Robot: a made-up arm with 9 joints. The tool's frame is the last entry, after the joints.
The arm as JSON. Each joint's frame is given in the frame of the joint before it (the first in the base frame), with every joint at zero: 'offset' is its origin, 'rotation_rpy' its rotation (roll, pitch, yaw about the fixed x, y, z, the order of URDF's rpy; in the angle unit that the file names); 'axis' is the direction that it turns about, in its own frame. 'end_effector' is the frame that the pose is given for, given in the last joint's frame.
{
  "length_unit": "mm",
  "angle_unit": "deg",
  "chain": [
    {
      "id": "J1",
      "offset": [
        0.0,
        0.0,
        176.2
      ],
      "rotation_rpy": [
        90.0,
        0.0,
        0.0
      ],
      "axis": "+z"
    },
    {
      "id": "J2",
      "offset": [
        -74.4,
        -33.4,
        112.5
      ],
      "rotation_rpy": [
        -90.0,
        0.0,
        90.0
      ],
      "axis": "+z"
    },
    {
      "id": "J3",
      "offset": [
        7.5,
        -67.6,
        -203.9
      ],
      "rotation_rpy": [
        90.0,
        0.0,
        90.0
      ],
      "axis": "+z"
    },
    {
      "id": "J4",
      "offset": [
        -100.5,
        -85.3,
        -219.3
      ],
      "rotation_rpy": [
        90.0,
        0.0,
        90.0
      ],
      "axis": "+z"
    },
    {
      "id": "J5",
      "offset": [
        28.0,
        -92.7,
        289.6
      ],
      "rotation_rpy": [
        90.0,
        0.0,
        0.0
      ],
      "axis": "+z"
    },
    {
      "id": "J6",
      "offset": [
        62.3,
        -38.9,
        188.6
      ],
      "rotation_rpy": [
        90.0,
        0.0,
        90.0
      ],
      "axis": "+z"
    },
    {
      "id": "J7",
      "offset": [
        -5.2,
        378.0,
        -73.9
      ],
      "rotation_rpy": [
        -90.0,
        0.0,
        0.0
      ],
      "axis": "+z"
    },
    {
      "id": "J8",
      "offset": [
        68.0,
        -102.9,
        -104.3
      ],
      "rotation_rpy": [
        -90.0,
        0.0,
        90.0
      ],
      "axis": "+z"
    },
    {
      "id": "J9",
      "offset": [
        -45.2,
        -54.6,
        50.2
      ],
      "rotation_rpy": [
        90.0,
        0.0,
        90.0
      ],
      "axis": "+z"
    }
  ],
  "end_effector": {
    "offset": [
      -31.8,
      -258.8,
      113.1
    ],
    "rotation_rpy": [
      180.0,
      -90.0,
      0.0
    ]
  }
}
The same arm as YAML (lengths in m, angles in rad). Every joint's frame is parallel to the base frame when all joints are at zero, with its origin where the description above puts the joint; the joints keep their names.
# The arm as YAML. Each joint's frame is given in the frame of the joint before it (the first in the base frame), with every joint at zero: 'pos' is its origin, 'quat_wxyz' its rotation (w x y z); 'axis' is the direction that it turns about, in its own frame. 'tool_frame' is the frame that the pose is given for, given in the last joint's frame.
length_unit: m
angle_unit: rad
joints:
  - joint: J1
    pos: [0.0, 0.0, 0.1762]
    quat_wxyz: [1.0, 0.0, 0.0, 0.0]
    axis: [0.0, -1.0, 0.0]
  - joint: J2
    pos: [-0.0744, -0.1125, -0.0334]
    quat_wxyz: [1.0, 0.0, 0.0, 0.0]
    axis: [-1.0, 0.0, 0.0]
  - joint: J3
    pos: [0.2039, -0.0676, 0.0075]
    quat_wxyz: [1.0, 0.0, 0.0, 0.0]
    axis: [0.0, 0.0, 1.0]
  - joint: J4
    pos: [0.0853, -0.1005, -0.2193]
    quat_wxyz: [1.0, 0.0, 0.0, 0.0]
    axis: [0.0, 1.0, 0.0]
  - joint: J5
    pos: [-0.028, 0.2896, -0.0927]
    quat_wxyz: [1.0, 0.0, 0.0, 0.0]
    axis: [0.0, 0.0, -1.0]
  - joint: J6
    pos: [-0.0623, -0.0389, -0.1886]
    quat_wxyz: [1.0, 0.0, 0.0, 0.0]
    axis: [-1.0, 0.0, 0.0]
  - joint: J7
    pos: [0.0739, -0.0052, -0.378]
    quat_wxyz: [1.0, 0.0, 0.0, 0.0]
    axis: [0.0, 0.0, -1.0]
  - joint: J8
    pos: [-0.1029, 0.068, 0.1043]
    quat_wxyz: [1.0, 0.0, 0.0, 0.0]
    axis: [0.0, -1.0, 0.0]
  - joint: J9
    pos: [-0.0452, -0.0502, -0.0546]
    quat_wxyz: [1.0, 0.0, 0.0, 0.0]
    axis: [1.0, 0.0, 0.0]
tool_frame:
  pos: [0.1131, 0.2588, -0.0318]
  quat_wxyz: [1.0, 0.0, 0.0, 0.0]

